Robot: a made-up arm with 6 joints.
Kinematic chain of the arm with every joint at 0, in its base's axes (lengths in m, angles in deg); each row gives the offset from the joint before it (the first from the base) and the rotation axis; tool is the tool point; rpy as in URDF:
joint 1: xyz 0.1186 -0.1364 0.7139 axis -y
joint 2: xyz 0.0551 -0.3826 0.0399 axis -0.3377 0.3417 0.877
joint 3: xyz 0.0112 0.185 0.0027 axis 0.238 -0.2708 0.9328
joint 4: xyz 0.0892 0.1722 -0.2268 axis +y
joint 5: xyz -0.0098 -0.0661 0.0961 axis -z
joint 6: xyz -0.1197 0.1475 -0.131 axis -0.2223 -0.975 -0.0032
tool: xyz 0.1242 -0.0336 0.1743 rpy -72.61 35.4 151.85
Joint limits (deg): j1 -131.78..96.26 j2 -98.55..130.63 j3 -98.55..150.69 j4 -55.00..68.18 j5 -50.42..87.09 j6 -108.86..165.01
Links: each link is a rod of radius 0.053 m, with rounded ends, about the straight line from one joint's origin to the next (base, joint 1, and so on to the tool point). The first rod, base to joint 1, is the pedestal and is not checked.
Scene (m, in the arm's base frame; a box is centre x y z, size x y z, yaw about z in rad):
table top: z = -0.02
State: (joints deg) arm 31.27 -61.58 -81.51 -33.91 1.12 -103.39
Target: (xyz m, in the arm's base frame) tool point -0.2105 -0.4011 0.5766
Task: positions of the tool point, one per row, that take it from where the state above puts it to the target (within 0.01 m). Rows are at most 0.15 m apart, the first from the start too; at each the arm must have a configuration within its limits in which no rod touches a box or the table.
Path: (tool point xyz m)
1: 0.4982 -0.4857 0.4690
2: 0.4030 -0.4742 0.3803
3: 0.2865 -0.4626 0.3241
4: 0.1599 -0.4508 0.3056
5: 0.0355 -0.4387 0.3264
6: -0.0744 -0.4263 0.3835
7: -0.1590 -0.4137 0.4702
8: -0.2105 -0.4011 0.5766

